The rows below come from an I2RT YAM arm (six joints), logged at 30 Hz.
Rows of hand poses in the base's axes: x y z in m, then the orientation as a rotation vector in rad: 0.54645, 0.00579, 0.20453, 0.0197, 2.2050, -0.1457; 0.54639, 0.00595, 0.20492, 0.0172, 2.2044, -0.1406; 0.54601, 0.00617, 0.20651, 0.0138, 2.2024, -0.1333; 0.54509, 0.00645, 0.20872, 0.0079, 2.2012, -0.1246; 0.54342, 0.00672, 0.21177, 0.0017, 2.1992, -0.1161; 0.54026, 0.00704, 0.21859, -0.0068, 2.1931, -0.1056; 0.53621, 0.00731, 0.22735, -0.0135, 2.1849, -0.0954; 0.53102, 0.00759, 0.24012, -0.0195, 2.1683, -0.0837; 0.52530, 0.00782, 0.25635, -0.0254, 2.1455, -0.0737; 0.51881, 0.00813, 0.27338, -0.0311, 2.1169, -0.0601; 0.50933, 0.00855, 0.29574, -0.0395, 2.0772, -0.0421; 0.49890, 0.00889, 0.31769, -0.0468, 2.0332, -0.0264; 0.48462, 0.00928, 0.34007, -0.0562, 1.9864, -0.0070; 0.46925, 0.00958, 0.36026, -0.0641, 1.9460, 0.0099; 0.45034, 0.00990, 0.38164, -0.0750, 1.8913, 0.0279; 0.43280, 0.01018, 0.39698, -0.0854, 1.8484, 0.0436; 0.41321, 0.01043, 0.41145, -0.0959, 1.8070, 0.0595; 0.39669, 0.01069, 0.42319, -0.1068, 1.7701, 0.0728; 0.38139, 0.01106, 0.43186, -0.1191, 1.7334, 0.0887; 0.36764, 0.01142, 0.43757, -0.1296, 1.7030, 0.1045; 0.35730, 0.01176, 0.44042, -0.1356, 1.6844, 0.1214
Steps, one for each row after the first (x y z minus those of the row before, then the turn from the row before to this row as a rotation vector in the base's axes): -0.00006, 0.00016, 0.00039, 0.0027, -0.0007, 0.0037; -0.00038, 0.00022, 0.00159, 0.0039, -0.0022, 0.0052; -0.00092, 0.00028, 0.00221, 0.0041, -0.0013, 0.0075; -0.00167, 0.00027, 0.00305, 0.0038, -0.0021, 0.0077; -0.00316, 0.00032, 0.00682, 0.0042, -0.0061, 0.0102; -0.00405, 0.00027, 0.00876, 0.0046, -0.0082, 0.0089; -0.00519, 0.00028, 0.01277, 0.0058, -0.0166, 0.0093; -0.00572, 0.00023, 0.01623, 0.0045, -0.0227, 0.0088; -0.00649, 0.00031, 0.01703, 0.0071, -0.0285, 0.0103; -0.00948, 0.00042, 0.02236, 0.0091, -0.0395, 0.0145; -0.01043, 0.00034, 0.02195, 0.0081, -0.0437, 0.0130; -0.01428, 0.00039, 0.02238, 0.0099, -0.0463, 0.0165; -0.01537, 0.00030, 0.02019, 0.0089, -0.0399, 0.0143; -0.01891, 0.00032, 0.02138, 0.0086, -0.0540, 0.0175; -0.01754, 0.00028, 0.01534, 0.0070, -0.0422, 0.0161; -0.01959, 0.00025, 0.01447, 0.0071, -0.0405, 0.0165; -0.01652, 0.00026, 0.01174, 0.0049, -0.0361, 0.0155; -0.01530, 0.00037, 0.00867, 0.0059, -0.0356, 0.0180; -0.01375, 0.00036, 0.00571, 0.0065, -0.0292, 0.0168; -0.01034, 0.00034, 0.00285, 0.0090, -0.0172, 0.0143
